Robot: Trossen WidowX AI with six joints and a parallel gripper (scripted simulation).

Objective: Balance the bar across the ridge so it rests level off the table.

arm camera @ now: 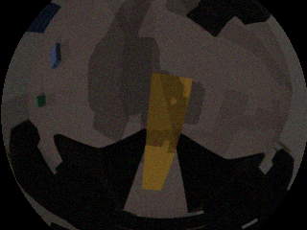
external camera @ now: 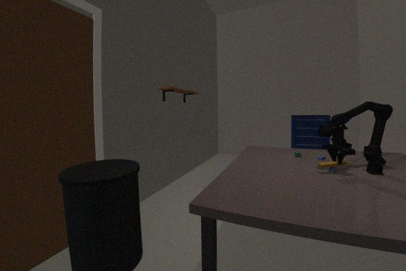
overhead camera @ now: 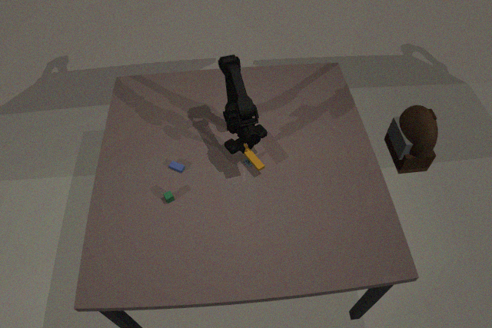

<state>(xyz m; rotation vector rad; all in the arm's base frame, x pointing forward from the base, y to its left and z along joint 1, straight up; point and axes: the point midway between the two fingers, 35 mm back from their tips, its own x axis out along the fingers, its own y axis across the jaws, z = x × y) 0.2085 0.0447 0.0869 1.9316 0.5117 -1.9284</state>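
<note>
My gripper tip is now 2 cm short of the yellow bar and 1 cm to the right of it. Round my gripper tip: blue flat block (3 cm ahead, 31 cm to the right, 4 cm below); then green cube (19 cm ahead, 34 cm to the right, 4 cm below).
</note>
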